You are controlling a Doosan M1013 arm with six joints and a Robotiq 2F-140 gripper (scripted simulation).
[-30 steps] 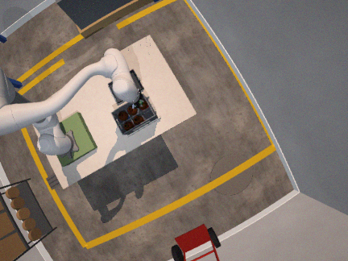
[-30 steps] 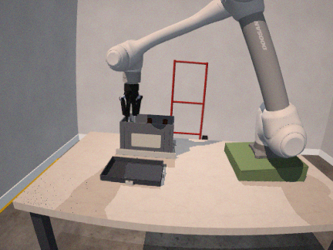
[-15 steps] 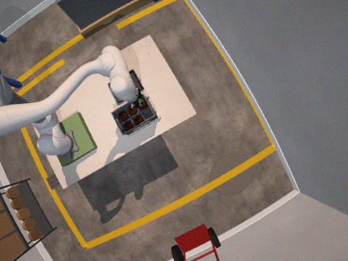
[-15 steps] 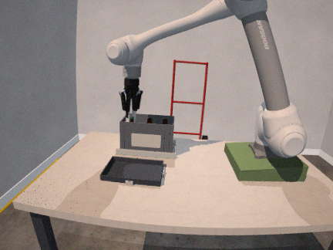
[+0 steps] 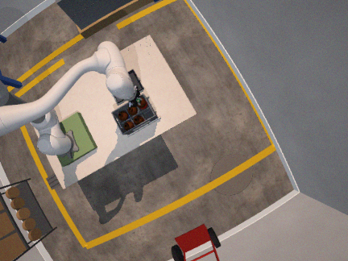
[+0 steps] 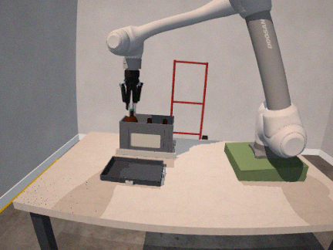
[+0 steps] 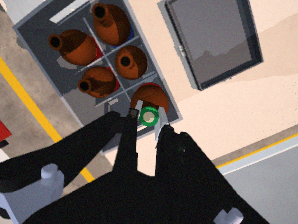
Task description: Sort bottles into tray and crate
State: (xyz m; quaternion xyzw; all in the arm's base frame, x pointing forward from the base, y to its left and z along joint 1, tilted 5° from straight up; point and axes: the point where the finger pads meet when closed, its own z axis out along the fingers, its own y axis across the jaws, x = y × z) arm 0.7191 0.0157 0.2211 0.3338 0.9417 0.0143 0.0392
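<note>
My gripper is now 80 mm above the bottle. Round my hand: dark tray 80 mm behind, 230 mm to the left, 220 mm below; then crate 80 mm behind, 50 mm to the right, 150 mm below.
</note>
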